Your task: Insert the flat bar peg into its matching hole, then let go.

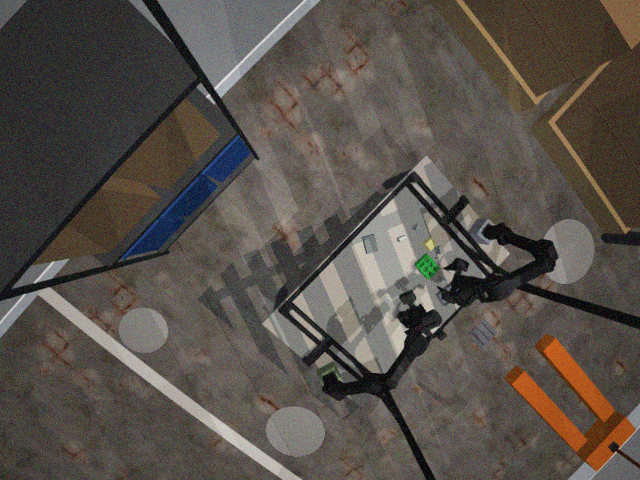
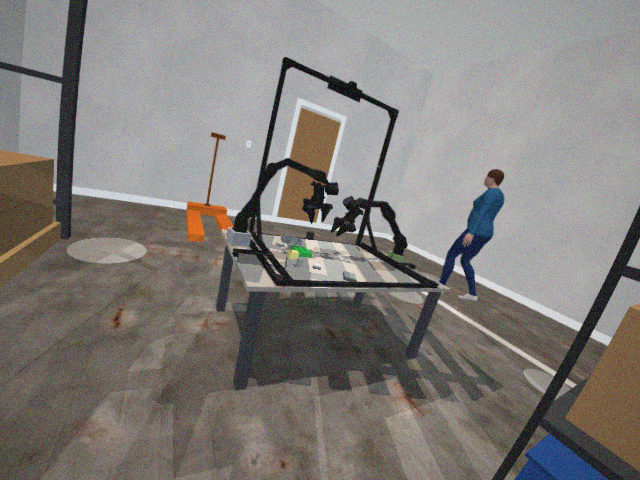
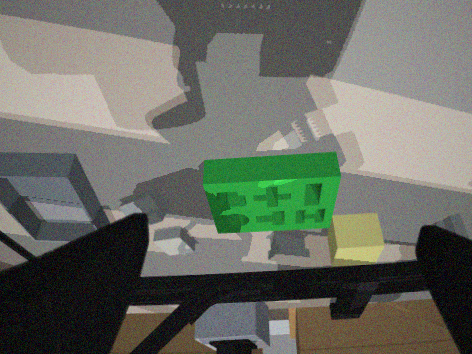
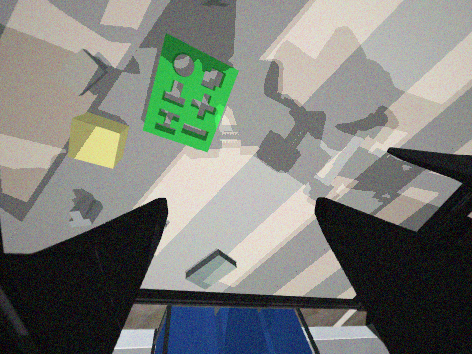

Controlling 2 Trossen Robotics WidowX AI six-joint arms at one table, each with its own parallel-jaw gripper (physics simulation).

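The green block [image 1: 427, 265] [image 2: 302, 251] [image 3: 273, 191] [image 4: 190, 95] with several shaped holes lies on the table [image 1: 328, 286] [image 2: 258, 276], next to a yellow cube [image 1: 430, 244] [image 2: 292, 254] [image 3: 357, 239] [image 4: 97, 140]. A pale grey flat bar peg [image 1: 370, 243] [image 2: 350, 275] [image 4: 211, 268] lies apart from it, near the table's black frame edge. My right gripper [image 1: 451, 278] [image 2: 318, 216] [image 4: 242, 204] is open and empty, hanging above the table beside the block. My left gripper [image 1: 410, 305] [image 2: 341, 228] is open and empty, also raised.
Small grey pegs [image 3: 168, 239] [image 3: 289, 244] [image 4: 83, 207] lie scattered near the block. A grey box [image 1: 480, 229] [image 2: 237, 236] sits at the table corner. A black frame [image 1: 347, 238] [image 2: 385, 143] rings the table. A person [image 2: 477, 229] and an orange pallet jack [image 2: 205, 214] stand beyond.
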